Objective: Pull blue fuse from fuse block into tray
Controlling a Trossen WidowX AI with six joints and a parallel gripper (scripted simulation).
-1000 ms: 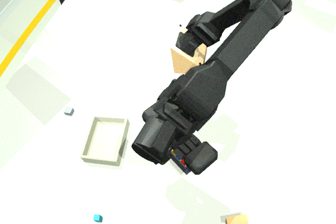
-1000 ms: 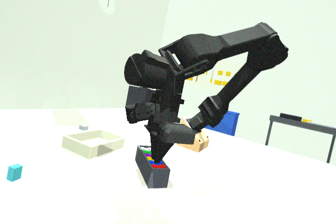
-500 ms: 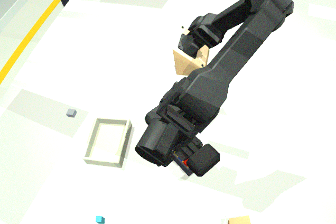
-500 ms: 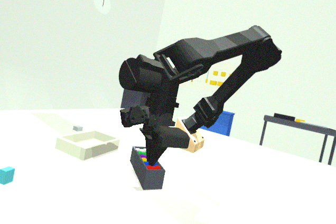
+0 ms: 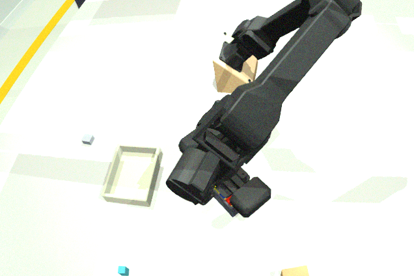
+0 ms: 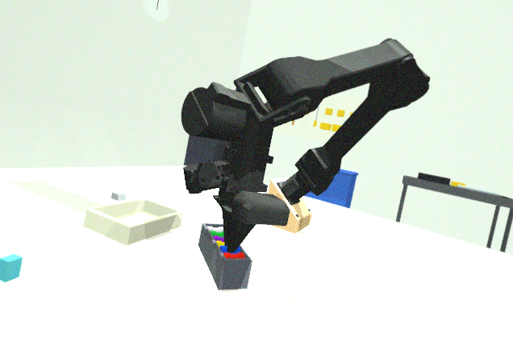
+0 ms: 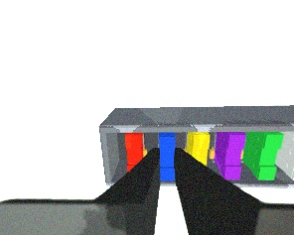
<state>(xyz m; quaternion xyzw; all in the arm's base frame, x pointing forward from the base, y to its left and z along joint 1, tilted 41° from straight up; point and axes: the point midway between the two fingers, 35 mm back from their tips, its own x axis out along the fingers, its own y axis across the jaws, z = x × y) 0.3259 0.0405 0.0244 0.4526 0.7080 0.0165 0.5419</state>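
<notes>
My gripper tip is now 10 mm past the yellow fuse, 20 mm to the left of it and 10 mm above it. From my gripper tip the other things lie so: blue fuse (10 mm below); red fuse (10 mm ahead, 20 mm to the left, 10 mm below); purple fuse (20 mm behind, 30 mm to the right, 10 mm below).
</notes>
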